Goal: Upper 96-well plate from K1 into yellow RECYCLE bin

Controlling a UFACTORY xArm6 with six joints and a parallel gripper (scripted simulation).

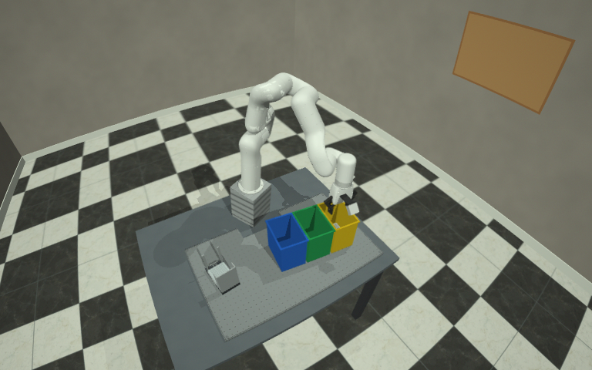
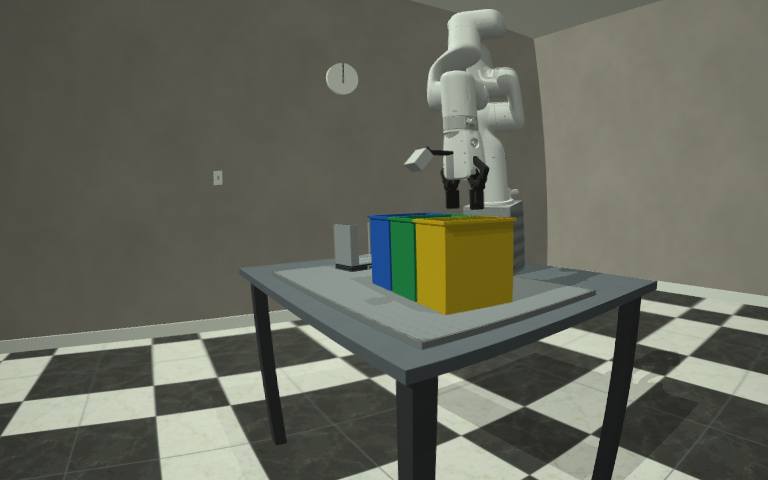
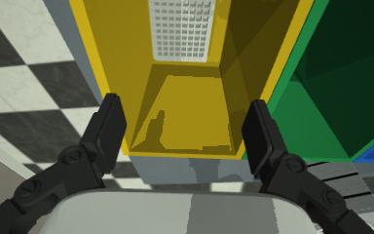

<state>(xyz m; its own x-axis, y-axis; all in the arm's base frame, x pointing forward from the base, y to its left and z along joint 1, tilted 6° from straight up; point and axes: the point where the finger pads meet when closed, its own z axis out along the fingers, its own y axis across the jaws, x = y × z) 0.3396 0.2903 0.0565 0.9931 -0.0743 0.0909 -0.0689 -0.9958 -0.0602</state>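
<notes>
Now: the yellow bin 12 cm below my hand. Also, from my hand: blue bin 2 cm behind, 26 cm to the right, 12 cm below; green bin 1 cm behind, 13 cm to the right, 12 cm below.
</notes>
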